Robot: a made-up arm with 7 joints.
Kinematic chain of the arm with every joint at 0, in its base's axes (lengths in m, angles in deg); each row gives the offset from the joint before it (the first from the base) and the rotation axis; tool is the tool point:
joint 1: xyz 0 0 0.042 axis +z
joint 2: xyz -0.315 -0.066 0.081 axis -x
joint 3: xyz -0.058 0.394 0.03 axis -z
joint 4: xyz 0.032 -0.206 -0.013 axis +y
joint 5: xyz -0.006 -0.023 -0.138 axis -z
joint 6: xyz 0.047 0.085 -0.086 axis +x
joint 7: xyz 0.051 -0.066 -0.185 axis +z
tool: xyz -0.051 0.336 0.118
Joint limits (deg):
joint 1: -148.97..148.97
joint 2: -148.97..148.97
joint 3: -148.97..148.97
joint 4: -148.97..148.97
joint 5: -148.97..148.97
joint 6: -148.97..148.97
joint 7: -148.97..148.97
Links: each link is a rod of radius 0.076 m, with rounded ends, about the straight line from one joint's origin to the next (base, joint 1, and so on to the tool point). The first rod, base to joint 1, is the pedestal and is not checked.
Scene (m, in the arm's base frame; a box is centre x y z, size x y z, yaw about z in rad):
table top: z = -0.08
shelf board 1: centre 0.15 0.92 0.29 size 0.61 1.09 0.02 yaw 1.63
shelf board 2: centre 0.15 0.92 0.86 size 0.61 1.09 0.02 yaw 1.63
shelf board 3: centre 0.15 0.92 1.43 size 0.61 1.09 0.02 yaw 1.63
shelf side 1: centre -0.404 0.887 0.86 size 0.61 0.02 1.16 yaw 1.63
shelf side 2: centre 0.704 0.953 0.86 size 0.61 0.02 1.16 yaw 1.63
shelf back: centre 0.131 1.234 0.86 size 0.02 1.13 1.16 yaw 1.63
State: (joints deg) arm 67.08 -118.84 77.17 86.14 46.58 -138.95 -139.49
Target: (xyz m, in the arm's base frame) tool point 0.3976 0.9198 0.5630
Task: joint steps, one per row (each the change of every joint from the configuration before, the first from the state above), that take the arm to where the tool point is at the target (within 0.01 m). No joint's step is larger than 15 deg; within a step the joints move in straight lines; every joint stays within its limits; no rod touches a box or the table.
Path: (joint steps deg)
1: -12.62 4.02 7.72 3.71 -3.49 -0.01 -1.58
2: -12.63 4.03 7.73 3.70 -3.49 -0.01 -1.58
3: -12.62 4.02 7.72 3.71 -3.49 -0.01 -1.58
4: -12.62 4.02 7.72 3.70 -3.50 -0.01 -1.58
5: -12.63 4.02 7.73 3.71 -3.49 -0.01 -1.58
6: -12.62 4.03 7.72 3.70 -3.49 -0.01 -1.58
7: -14.32 5.22 3.54 2.55 0.04 -1.99 1.67
8: -14.31 5.22 3.54 2.56 0.04 -1.99 1.68
9: -14.31 5.23 3.54 2.55 0.03 -1.99 1.67
10: -14.32 5.22 3.53 2.55 0.04 -2.00 1.67
11: -14.31 5.22 3.54 2.56 0.04 -1.99 1.68
12: 2.49 5.49 -6.03 -6.10 13.83 0.00 7.84
13: 2.50 5.48 -6.02 -6.10 13.82 0.00 7.84
14: 2.50 5.48 -6.03 -6.10 13.83 0.00 7.84

